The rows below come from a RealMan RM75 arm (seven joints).
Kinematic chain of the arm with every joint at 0, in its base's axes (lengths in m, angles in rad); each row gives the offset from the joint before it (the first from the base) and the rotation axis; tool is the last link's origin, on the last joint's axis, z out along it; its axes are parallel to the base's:
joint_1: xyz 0 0 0.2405 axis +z
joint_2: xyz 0 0 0 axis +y
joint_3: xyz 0 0 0.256 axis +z
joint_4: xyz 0 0 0 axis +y
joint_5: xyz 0 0 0.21 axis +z
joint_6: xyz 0 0 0 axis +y
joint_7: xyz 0 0 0.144 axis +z
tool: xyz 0 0 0
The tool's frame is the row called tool.
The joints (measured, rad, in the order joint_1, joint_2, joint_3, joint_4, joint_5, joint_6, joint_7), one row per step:
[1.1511, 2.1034, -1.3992, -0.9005, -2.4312, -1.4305, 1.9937]
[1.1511, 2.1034, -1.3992, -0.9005, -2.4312, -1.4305, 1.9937]
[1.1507, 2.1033, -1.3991, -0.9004, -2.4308, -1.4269, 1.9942]
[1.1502, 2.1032, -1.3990, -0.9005, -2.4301, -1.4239, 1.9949]
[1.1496, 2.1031, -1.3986, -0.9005, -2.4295, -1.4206, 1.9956]
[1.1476, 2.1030, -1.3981, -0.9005, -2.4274, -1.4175, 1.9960]
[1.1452, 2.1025, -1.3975, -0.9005, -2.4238, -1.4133, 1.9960]
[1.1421, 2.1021, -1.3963, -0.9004, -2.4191, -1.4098, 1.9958]
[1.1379, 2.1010, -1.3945, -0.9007, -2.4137, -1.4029, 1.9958]
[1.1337, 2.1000, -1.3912, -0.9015, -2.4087, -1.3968, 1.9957]
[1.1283, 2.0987, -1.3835, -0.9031, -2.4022, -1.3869, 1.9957]
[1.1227, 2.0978, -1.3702, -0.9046, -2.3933, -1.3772, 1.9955]
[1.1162, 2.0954, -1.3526, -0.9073, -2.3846, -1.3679, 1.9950]
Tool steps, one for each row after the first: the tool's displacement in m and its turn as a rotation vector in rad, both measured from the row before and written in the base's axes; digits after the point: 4 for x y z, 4 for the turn. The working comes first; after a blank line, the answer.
Tool pose at each row, in the base's axes (x y z in m, rotation vector in rad; the steps are taken from these numbers as rounded here):
[0.0385, 0.3989, -0.0674, -3.0041, -0.1851, -0.4943]
[0.0385, 0.3989, -0.0674, -3.0041, -0.1851, -0.4943]
[0.0384, 0.3993, -0.0674, -3.0017, -0.1841, -0.4908]
[0.0382, 0.3997, -0.0674, -2.9998, -0.1828, -0.4873]
[0.0382, 0.4001, -0.0674, -2.9976, -0.1810, -0.4834]
[0.0385, 0.4003, -0.0674, -2.9969, -0.1770, -0.4778]
[0.0388, 0.4007, -0.0673, -2.9961, -0.1728, -0.4697]
[0.0393, 0.4009, -0.0673, -2.9966, -0.1667, -0.4601]
[0.0398, 0.4017, -0.0669, -2.9942, -0.1590, -0.4465]
[0.0403, 0.4025, -0.0663, -2.9918, -0.1505, -0.4319]
[0.0405, 0.4042, -0.0651, -2.9860, -0.1372, -0.4073]
[0.0404, 0.4061, -0.0634, -2.9810, -0.1181, -0.3736]
[0.0405, 0.4089, -0.0603, -2.9727, -0.0954, -0.3362]

[0.0000, 0.0000, 0.0000, 0.0000, 0.0000, 0.0000]
[-0.0001, 0.0004, 0.0000, 0.0029, 0.0022, 0.0000]
[-0.0002, 0.0004, 0.0000, 0.0025, 0.0022, -0.0003]
[0.0000, 0.0004, 0.0000, 0.0029, 0.0025, -0.0005]
[0.0003, 0.0002, 0.0000, 0.0019, 0.0038, -0.0021]
[0.0003, 0.0004, 0.0001, 0.0023, 0.0054, -0.0021]
[0.0005, 0.0002, 0.0000, 0.0015, 0.0066, -0.0034]
[0.0005, 0.0008, 0.0004, 0.0049, 0.0091, -0.0037]
[0.0005, 0.0008, 0.0006, 0.0051, 0.0098, -0.0042]
[0.0002, 0.0017, 0.0012, 0.0100, 0.0165, -0.0062]
[-0.0001, 0.0019, 0.0017, 0.0105, 0.0229, -0.0097]
[0.0001, 0.0028, 0.0031, 0.0140, 0.0255, -0.0115]

